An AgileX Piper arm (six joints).
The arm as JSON. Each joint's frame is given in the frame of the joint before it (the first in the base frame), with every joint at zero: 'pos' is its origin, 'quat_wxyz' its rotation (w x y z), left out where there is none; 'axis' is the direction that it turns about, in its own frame. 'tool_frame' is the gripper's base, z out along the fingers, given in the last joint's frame.
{
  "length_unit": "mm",
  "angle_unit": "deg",
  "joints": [
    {
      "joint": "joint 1",
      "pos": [
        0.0,
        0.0,
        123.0
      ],
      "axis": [
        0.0,
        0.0,
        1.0
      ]
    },
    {
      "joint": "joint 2",
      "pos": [
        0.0,
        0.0,
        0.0
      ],
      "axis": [
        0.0,
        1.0,
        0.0
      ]
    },
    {
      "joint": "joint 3",
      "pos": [
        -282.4,
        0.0,
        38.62
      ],
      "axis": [
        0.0,
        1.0,
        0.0
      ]
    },
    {
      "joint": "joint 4",
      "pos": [
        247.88,
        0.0,
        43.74
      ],
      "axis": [
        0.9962,
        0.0,
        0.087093
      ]
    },
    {
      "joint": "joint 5",
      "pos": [
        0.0,
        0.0,
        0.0
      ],
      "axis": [
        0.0,
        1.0,
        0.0
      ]
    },
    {
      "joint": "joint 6",
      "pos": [
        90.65,
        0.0,
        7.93
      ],
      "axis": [
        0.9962,
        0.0,
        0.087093
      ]
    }
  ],
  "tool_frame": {
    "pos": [
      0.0,
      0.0,
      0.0
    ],
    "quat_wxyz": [
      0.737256,
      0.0,
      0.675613,
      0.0
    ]
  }
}
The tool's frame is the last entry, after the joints.
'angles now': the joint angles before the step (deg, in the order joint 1, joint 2, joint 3, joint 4, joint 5, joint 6). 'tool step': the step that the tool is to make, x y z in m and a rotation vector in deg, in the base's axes. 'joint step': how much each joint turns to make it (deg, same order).
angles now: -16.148, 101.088, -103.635, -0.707, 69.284, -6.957
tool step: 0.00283, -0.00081, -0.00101, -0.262, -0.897, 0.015
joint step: 0.000, 0.291, 0.001, 0.000, -1.226, 0.000
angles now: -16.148, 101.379, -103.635, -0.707, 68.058, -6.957
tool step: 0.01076, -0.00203, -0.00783, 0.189, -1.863, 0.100
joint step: 0.000, 1.533, 0.002, 0.707, -3.272, 0.000
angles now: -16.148, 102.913, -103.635, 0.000, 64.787, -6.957
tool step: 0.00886, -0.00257, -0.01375, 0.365, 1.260, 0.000
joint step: -0.001, 2.056, 0.002, 0.001, -0.747, -0.001
